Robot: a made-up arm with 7 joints.
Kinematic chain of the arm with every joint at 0, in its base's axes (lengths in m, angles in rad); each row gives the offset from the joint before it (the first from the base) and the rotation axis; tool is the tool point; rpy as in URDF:
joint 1: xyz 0 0 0.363 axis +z
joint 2: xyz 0 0 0 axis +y
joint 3: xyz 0 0 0.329 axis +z
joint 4: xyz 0.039 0 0 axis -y
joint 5: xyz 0.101 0 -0.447 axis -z
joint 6: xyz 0 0 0 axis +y
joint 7: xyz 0.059 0 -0.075 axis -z
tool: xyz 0 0 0 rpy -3.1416 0 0
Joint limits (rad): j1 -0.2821..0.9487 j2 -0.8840..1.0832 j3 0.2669..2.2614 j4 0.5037..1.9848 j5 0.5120..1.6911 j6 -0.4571..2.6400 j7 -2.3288..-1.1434
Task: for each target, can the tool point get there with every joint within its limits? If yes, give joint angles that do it. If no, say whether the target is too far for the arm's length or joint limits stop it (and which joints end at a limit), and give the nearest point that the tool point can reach.
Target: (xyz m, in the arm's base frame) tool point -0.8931 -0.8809 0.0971
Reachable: no: too far | nearest point -0.6598 -0.3768 0.4581 | short by 0.662 m
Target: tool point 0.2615 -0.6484 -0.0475
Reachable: no: joint limits stop it (at a limit: joint 1, joint 3, joint 6) | nearest point 0.3251 -0.0585 0.0506 | short by 0.601 m
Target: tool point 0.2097 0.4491 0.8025
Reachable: yes | joints 0.4388 -0.2932 0.5504 1.3844 0.6501 0.9028 -1.7243
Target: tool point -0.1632 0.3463 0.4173
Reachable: yes | joints 0.3385 0.3520 1.5334 0.7817 0.8157 2.2479 -2.1812
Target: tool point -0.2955 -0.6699 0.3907
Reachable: no: joint limits stop it (at a limit: joint 1, joint 2, joint 3, joint 4, joint 5, joint 6) | nearest point -0.5664 -0.3968 0.5070 | short by 0.402 m
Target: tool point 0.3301 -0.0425 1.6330
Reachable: no: too far | nearest point 0.2218 0.0333 1.1498 | short by 0.501 m
